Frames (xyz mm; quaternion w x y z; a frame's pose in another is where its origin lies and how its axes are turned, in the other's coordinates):
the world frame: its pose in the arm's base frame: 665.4 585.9 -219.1 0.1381 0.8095 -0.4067 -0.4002
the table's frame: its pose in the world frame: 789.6 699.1 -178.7 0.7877 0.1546 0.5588 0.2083
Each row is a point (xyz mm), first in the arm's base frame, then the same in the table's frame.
Working: the arm's base frame: its pose in the table's frame: -516.0 472.3 -493.4 0.2943 -0.7979 0.4737 -0.2288

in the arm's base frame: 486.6 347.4 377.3
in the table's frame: -271.6 3.0 -962.3
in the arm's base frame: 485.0 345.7 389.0
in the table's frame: -263.8 8.0 -969.7
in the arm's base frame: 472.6 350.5 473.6
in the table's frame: -217.8 38.7 -1035.2
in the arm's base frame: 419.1 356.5 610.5
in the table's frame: -157.3 118.7 -1142.8
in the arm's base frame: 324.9 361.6 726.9
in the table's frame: -127.6 230.1 -1238.5
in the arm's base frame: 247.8 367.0 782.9
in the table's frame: -129.3 310.8 -1289.3
